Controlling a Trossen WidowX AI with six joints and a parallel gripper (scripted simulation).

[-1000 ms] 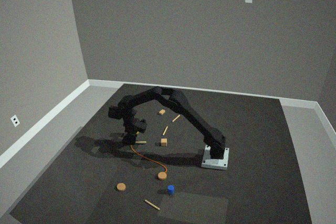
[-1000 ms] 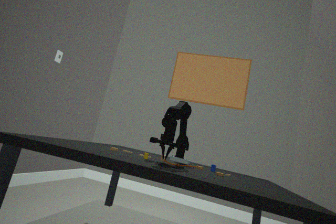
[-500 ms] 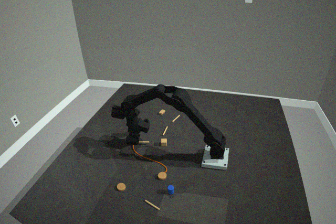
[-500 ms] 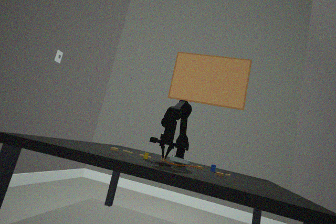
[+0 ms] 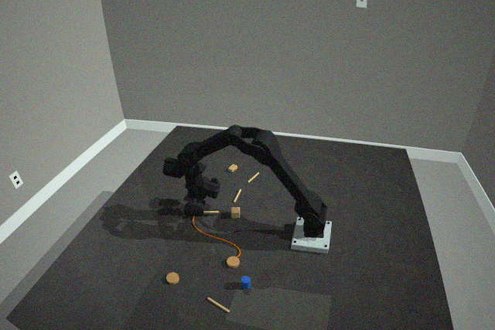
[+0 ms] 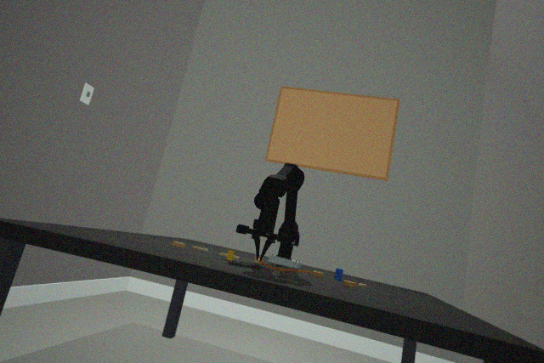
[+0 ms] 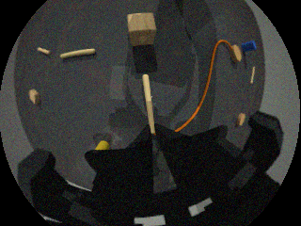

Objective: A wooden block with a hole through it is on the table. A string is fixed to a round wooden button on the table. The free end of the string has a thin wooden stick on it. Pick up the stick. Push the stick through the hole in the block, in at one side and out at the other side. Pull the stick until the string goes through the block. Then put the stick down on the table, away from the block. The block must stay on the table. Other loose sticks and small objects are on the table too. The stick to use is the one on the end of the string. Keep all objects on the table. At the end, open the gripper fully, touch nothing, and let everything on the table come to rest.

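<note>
The yellow cylinder lies 5 cm ahead of my gripper tip and 9 cm to the right of it. The rest, counted from my gripper tip: blue cylinder (22 cm behind, 28 cm to the left).
</note>
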